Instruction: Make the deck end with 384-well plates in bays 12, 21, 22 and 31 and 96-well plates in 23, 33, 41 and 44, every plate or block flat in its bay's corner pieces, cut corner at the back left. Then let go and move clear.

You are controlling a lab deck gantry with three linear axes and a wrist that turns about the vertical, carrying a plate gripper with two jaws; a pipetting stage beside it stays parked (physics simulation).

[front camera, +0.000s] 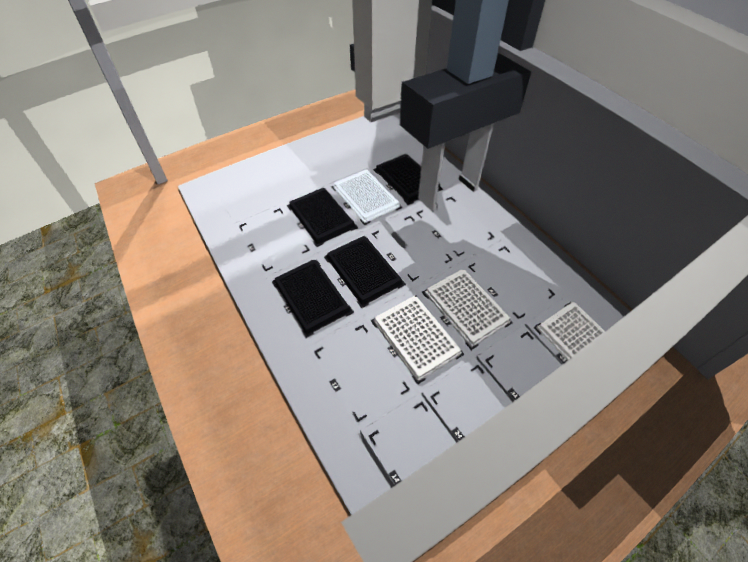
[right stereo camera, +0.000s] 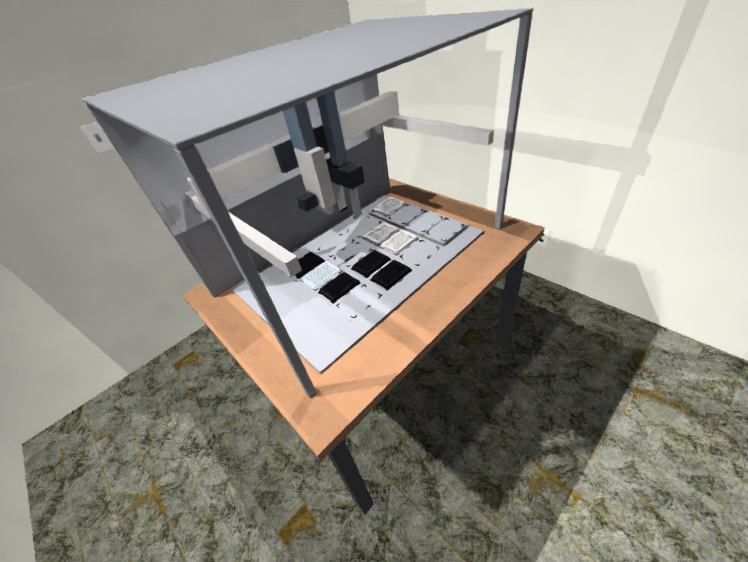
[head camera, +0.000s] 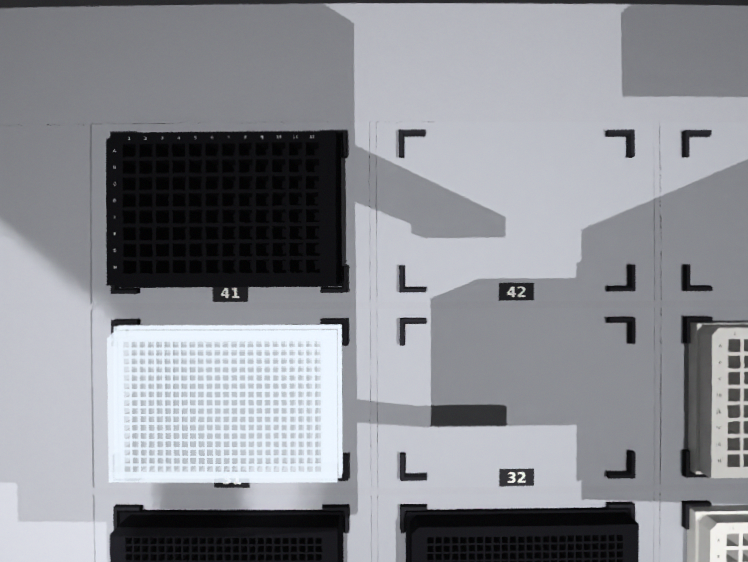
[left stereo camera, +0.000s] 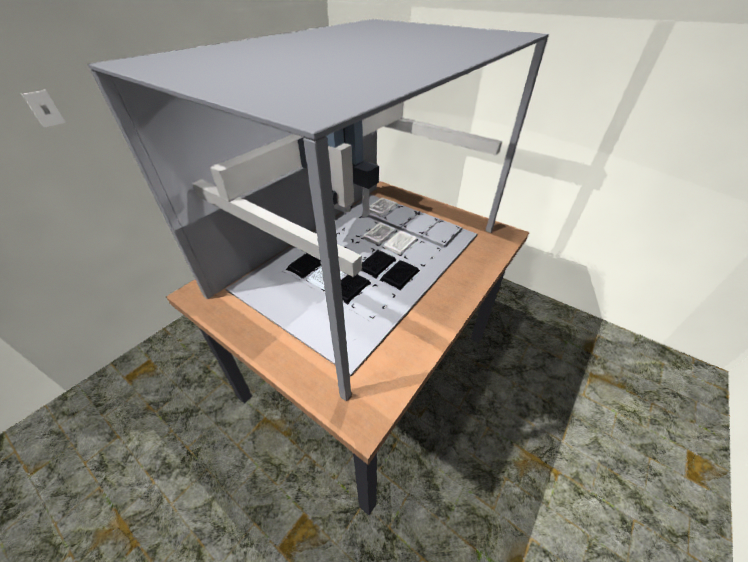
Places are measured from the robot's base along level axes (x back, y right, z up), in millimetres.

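Where they show: gripper, between the fingertips: (front camera: 448, 194) (right stereo camera: 350, 213) (left stereo camera: 357, 212); robot's base, origin of its link: (front camera: 241, 227) (right stereo camera: 353, 317) (left stereo camera: 372, 317).
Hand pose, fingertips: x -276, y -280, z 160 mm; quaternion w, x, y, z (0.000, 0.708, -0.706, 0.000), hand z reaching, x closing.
Things, the pixels of their top centre, and the offset from my fingertips. "pt": a spot on its surface instead.
- bay 12, a spot on its surface: (front camera: 311, 296) pt dx +39, dy +240, dz -146 mm
- bay 21, a spot on its surface: (head camera: 226, 546) pt dx +211, dy +101, dz -149 mm
- bay 22, a spot on its surface: (head camera: 523, 546) pt dx +49, dy +101, dz -147 mm
- pale 384-well plate, centre of its top: (head camera: 221, 406) (front camera: 365, 192) (left stereo camera: 327, 273) (right stereo camera: 320, 273) dx +212, dy +23, dz -146 mm
- black 96-well plate, centre of its top: (head camera: 220, 207) (front camera: 407, 174) (left stereo camera: 306, 262) (right stereo camera: 304, 262) dx +212, dy -84, dz -146 mm
- bay 23, a spot on its surface: (head camera: 725, 536) pt dx -62, dy +97, dz -146 mm
- bay 33, a spot on its surface: (head camera: 719, 398) pt dx -58, dy +21, dz -146 mm
- bay 44, a spot on its surface: (front camera: 571, 329) pt dx -254, dy -80, dz -131 mm
In the front view, black 384-well plates sit in bay 12 (front camera: 311, 296), bay 21 (front camera: 320, 214) (head camera: 226, 546) and bay 22 (front camera: 364, 268) (head camera: 523, 546). A pale 384-well plate (front camera: 365, 196) (head camera: 224, 404) sits in bay 31, cut corner back left. A black 96-well plate (front camera: 399, 174) (head camera: 220, 208) sits in bay 41. White 96-well plates sit in bay 23 (front camera: 417, 335) (head camera: 725, 536), bay 33 (front camera: 468, 305) (head camera: 719, 398) and bay 44 (front camera: 571, 329), partly hidden by a beam. My gripper (front camera: 449, 194) (right stereo camera: 350, 211) is open and empty, raised above the back of the deck.
The pale pipetting stage (front camera: 393, 54) (left stereo camera: 342, 175) (right stereo camera: 317, 181) hangs beside the gripper on its left. A dark back panel (front camera: 604, 193) stands behind the deck. A grey beam (front camera: 544, 392) crosses the right end in the front view. Corner pieces mark bays 32 and 42.
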